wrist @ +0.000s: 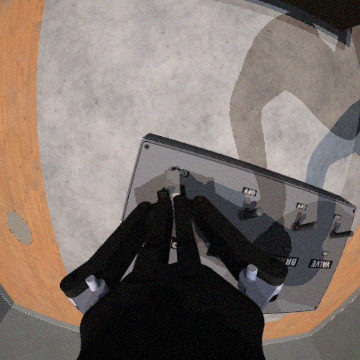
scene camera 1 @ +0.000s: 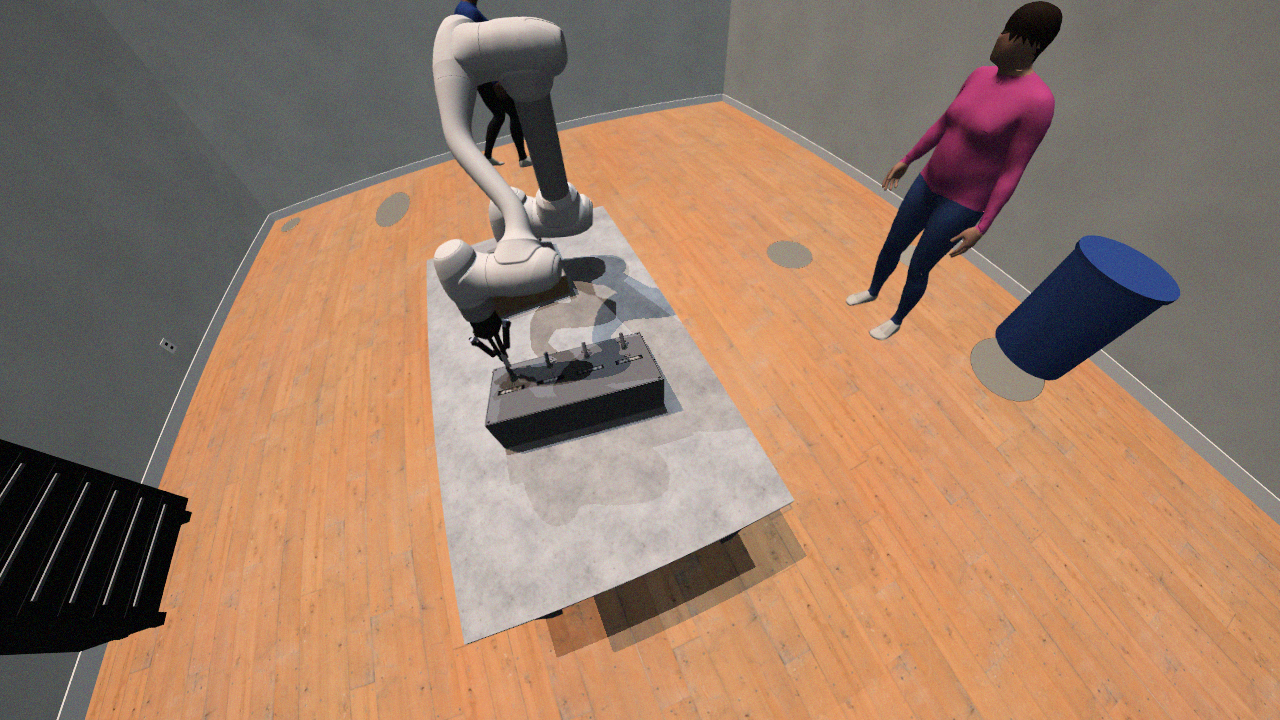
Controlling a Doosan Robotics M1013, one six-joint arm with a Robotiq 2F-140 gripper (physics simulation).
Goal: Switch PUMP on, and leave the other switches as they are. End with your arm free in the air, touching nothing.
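Places are measured from the arm's base along level axes (x ahead, y left, z up), in metres.
Where they show: gripper, between the fingertips: (wrist: pixel 174 179) (scene camera 1: pixel 507 364).
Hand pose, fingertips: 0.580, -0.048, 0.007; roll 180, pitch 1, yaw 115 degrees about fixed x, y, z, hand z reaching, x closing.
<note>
Things, the pixels of their top centre, and the offset from my fingertips, as dx, dy, dz. "spot": a spot on its surface instead. Level surfaces: height alone.
- OFF label, a spot on its surface: (wrist: pixel 180 172) spot: -0.001, +0.009, -0.031
- FAN lever, centre of its top: (wrist: pixel 255 221) (scene camera 1: pixel 545 355) +0.014, +0.128, +0.023
- BRAKE lever, centre of its top: (wrist: pixel 311 233) (scene camera 1: pixel 583 345) +0.008, +0.248, +0.023
- VALVE lever, centre of its top: (wrist: pixel 348 240) (scene camera 1: pixel 621 335) +0.002, +0.368, +0.023
- grey table, height of its surface: dz -0.104
The grey switch box (scene camera 1: pixel 581 422) (wrist: pixel 160 155) stands on the table. My gripper (scene camera 1: pixel 509 368) (wrist: pixel 174 179) is shut and empty, its fingertips low over the PUMP end of the box, near the OFF label (wrist: pixel 180 172). The PUMP lever and name label are hidden behind the fingers; I cannot tell that lever's position or whether the fingers touch it. The FAN lever (scene camera 1: pixel 547 359) (wrist: pixel 251 213), BRAKE lever (scene camera 1: pixel 585 349) (wrist: pixel 304 225) and VALVE lever (scene camera 1: pixel 622 341) (wrist: pixel 343 233) stand near their OFF labels. The FAN name label is hidden.
The grey table (scene camera 1: pixel 572 555) (wrist: pixel 100 100) extends around the box. A dark object (wrist: pixel 325 12) is at the wrist view's top right. A person in pink (scene camera 1: pixel 993 125) and a blue barrel (scene camera 1: pixel 1074 313) are at the right, off the table. Another person (scene camera 1: pixel 503 120) is behind the arm.
</note>
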